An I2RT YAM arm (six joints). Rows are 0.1 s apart.
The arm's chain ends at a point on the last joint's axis. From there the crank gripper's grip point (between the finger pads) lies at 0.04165 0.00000 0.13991 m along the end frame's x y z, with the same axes.
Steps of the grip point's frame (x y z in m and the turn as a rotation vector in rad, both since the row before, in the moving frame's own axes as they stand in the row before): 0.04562, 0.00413, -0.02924, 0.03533, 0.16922, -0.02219; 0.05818, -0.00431, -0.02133, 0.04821, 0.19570, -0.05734; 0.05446, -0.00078, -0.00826, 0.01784, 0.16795, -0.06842; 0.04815, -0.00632, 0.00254, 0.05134, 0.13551, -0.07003; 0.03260, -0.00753, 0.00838, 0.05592, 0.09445, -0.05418; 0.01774, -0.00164, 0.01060, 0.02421, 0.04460, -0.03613
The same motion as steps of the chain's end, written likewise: 0.02272, 0.01011, -0.02013, 0.03533, 0.16922, -0.02219; 0.03206, 0.00534, -0.01035, 0.04821, 0.19570, -0.05734; 0.03186, 0.00528, 0.00071, 0.01784, 0.16795, -0.06842; 0.03001, 0.00425, 0.00970, 0.05134, 0.13551, -0.07003; 0.01988, 0.00277, 0.01321, 0.05592, 0.09445, -0.05418; 0.01163, 0.00334, 0.01265, 0.02421, 0.04460, -0.03613
